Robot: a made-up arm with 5 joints.
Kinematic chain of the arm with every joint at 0, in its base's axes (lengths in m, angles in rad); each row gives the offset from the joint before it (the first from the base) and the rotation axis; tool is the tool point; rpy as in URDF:
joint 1: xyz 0.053 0 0.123 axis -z
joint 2: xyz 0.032 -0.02 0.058 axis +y
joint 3: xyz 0.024 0 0.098 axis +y
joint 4: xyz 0.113 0 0.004 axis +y
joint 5: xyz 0.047 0.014 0 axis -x
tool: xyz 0 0 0 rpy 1.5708 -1.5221 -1.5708
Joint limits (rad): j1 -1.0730..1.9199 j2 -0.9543..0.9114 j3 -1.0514..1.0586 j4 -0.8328..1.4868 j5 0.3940..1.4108
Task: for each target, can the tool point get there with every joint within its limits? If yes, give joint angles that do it. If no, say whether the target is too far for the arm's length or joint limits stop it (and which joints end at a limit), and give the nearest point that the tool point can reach.
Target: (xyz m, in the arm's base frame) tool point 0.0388 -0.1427 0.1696
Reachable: yes | joints 1.6281 -0.1822 0.8575 0.5777 0.5330
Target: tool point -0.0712 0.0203 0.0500
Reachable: no: joint limits stop it (at a limit: joint 1, joint 2, joint 3) | nearest point 0.0295 -0.0471 0.0817 | short by 0.125 m
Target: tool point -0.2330 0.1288 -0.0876
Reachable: no: too far | nearest point 0.0261 -0.0563 0.0748 | short by 0.357 m
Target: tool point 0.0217 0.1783 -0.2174
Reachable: no: too far | nearest point 0.1206 0.1118 0.0621 | short by 0.304 m
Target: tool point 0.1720 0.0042 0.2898
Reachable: yes | joints -0.0856 -0.7395 0.2984 1.1808 1.0800
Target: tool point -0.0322 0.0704 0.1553
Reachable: no: joint limits stop it (at a limit: joint 1, joint 2, joint 3, joint 4) | nearest point 0.0770 0.0316 0.1310 | short by 0.118 m
